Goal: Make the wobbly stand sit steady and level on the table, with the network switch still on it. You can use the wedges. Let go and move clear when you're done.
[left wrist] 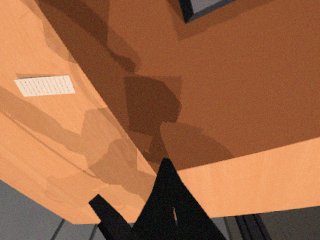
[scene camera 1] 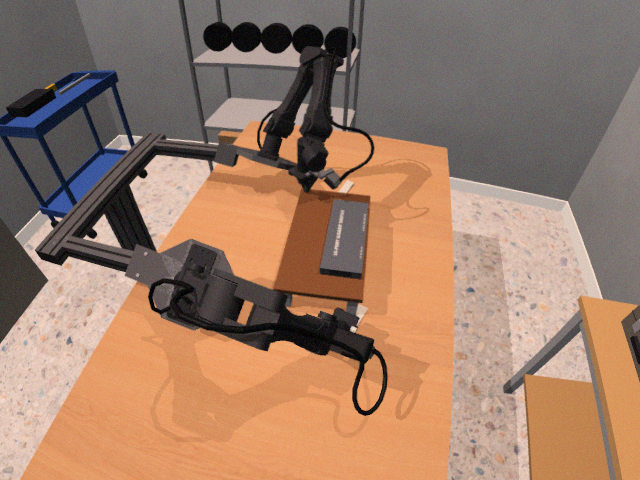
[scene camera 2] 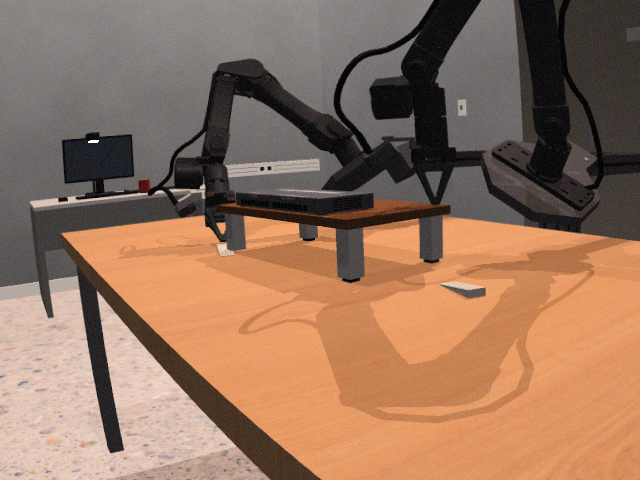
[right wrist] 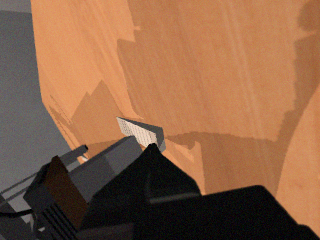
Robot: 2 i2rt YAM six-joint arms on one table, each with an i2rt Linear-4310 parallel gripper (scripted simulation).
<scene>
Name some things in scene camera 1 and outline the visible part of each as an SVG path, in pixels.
A dark network switch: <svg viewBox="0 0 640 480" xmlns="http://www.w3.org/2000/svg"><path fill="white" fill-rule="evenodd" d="M334 199L320 274L361 279L369 203Z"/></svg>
A brown stand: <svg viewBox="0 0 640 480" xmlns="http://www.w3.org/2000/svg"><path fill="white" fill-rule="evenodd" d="M301 188L273 289L288 295L285 303L286 307L291 307L292 295L347 301L346 312L356 314L358 303L363 303L371 196L312 189L306 193ZM334 199L369 203L361 279L320 274Z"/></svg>
</scene>
